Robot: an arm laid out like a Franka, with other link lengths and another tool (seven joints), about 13 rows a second.
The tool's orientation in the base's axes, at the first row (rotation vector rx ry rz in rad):
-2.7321, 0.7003, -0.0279
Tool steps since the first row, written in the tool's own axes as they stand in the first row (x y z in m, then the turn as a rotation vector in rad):
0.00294, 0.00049, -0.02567, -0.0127, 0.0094, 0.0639
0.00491, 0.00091, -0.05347, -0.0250, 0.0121, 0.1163
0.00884, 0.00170, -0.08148, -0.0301, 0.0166, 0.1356
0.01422, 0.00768, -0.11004, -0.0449, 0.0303, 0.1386
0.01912, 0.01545, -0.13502, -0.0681, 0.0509, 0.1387
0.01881, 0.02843, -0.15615, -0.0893, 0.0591, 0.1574
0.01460, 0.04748, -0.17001, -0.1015, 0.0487, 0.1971
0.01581, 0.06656, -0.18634, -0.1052, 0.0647, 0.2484
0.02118, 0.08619, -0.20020, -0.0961, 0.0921, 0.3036
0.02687, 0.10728, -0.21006, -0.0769, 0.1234, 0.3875
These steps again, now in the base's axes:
-0.00013, -0.00952, 0.02403, -0.0093, 0.0174, -0.0628
-0.00129, -0.01916, 0.05015, -0.0163, 0.0368, -0.1126
-0.00092, -0.03009, 0.07625, -0.0211, 0.0412, -0.1320
-0.00174, -0.04618, 0.10116, -0.0402, 0.0378, -0.1382
-0.00347, -0.06245, 0.12216, -0.0701, 0.0317, -0.1433
-0.01184, -0.07942, 0.13819, -0.0908, 0.0405, -0.1623
-0.02576, -0.09739, 0.14568, -0.0928, 0.0668, -0.1961
-0.03516, -0.11869, 0.15518, -0.0986, 0.0707, -0.2495
-0.04092, -0.14166, 0.16191, -0.0980, 0.0604, -0.3109
-0.04669, -0.16479, 0.16438, -0.0875, 0.0506, -0.4013

